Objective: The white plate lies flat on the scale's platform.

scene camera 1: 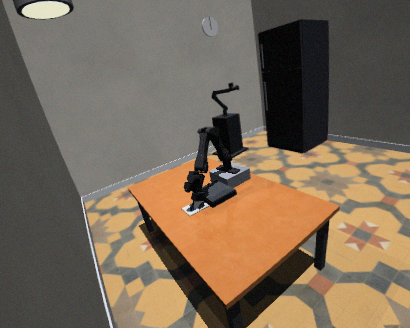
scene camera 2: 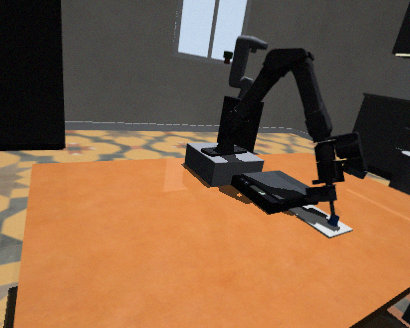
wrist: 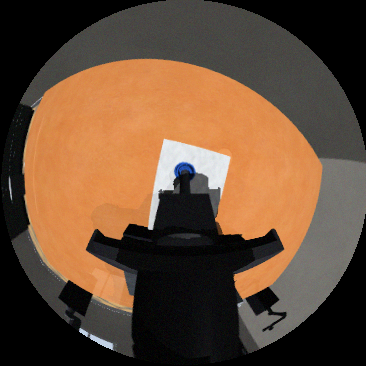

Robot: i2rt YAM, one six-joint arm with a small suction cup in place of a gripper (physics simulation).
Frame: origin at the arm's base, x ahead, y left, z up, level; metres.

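Seen in the pictures: end effector, tool point: (scene camera 1: 191, 211) (scene camera 2: 334, 226) (wrist: 184, 165); arm's base, origin of the base link: (scene camera 1: 227, 169) (scene camera 2: 224, 151).
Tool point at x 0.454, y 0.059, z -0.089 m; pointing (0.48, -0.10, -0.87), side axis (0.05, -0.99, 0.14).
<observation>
Pixels of each thing's middle, then the offset from my tool point to it. Level surfaces: height alone.
- white plate, body centre: (wrist: 188, 193) (scene camera 2: 319, 219) (scene camera 1: 195, 207) dx -0.045, dy -0.010, dz +0.000 m
- orange table, its level: dz -0.003 m
- black scale, body centre: (scene camera 2: 274, 188) (scene camera 1: 214, 192) dx -0.229, dy -0.003, dz +0.020 m
The white plate (scene camera 1: 194, 211) (scene camera 2: 341, 229) (wrist: 208, 163) is a flat rectangular sheet. It lies on the orange table (scene camera 1: 252, 228) (scene camera 2: 171, 244) (wrist: 102, 136) with its near end close against the black scale (scene camera 1: 221, 192) (scene camera 2: 275, 183). My gripper (scene camera 1: 191, 207) (scene camera 2: 333, 221) (wrist: 184, 170), a blue suction cup, points straight down and presses on the plate's top, towards the end far from the scale. The scale's platform is bare. In the wrist view the arm's own body hides the scale.
The arm's grey base block (scene camera 1: 233, 176) (scene camera 2: 218, 169) stands just behind the scale. A black pedestal with a second arm (scene camera 1: 230, 130) stands on the floor beyond the table. A black fridge (scene camera 1: 295, 84) is in the far corner.
</observation>
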